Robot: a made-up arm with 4 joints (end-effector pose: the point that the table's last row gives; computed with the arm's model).
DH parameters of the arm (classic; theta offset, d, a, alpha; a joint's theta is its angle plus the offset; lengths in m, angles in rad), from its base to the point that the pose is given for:
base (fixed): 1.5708 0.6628 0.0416 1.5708
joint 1: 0 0.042 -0.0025 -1.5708
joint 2: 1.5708 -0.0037 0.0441 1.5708
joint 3: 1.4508 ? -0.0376 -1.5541
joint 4: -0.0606 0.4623 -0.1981 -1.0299
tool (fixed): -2.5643 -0.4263 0 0
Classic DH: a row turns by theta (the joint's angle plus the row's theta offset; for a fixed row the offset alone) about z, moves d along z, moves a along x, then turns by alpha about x.
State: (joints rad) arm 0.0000 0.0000 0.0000 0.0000
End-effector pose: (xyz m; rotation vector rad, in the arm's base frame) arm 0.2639 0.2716 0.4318 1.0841 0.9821 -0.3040
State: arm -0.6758 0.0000 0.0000 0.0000
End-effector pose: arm 0.2639 0.0766 0.3387 0.4665 0.7895 -0.5855
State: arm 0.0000 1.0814 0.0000 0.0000
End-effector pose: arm -0.0589 0.3442 0.4318 0.4294 1.4182 0.5772
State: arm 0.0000 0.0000 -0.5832 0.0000
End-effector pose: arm 0.3451 0.2716 0.6159 1.0857 0.4599 0.0198
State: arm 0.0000 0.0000 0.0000 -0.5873
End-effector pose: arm 0.2859 0.0907 0.2747 0.5858 0.7759 -0.5995
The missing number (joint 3, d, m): -0.1243
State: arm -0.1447 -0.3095 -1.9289 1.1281
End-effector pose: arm -0.1921 0.3690 0.7370 0.5484 -0.0476 1.3878
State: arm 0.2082 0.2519 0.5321 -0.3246
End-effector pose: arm 0.0359 0.2714 0.2743 0.6749 1.4798 -0.3577
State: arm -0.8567 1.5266 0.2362 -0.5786
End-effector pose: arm -0.0063 -0.1979 0.2623 -1.0384 1.3442 0.1852
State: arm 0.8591 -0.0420 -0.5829 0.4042
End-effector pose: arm 0.2552 0.1697 0.9212 2.1537 0.4718 0.5831
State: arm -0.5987 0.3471 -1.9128 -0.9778
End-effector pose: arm 0.3161 0.2629 1.0146 0.4513 -0.9358 0.3242
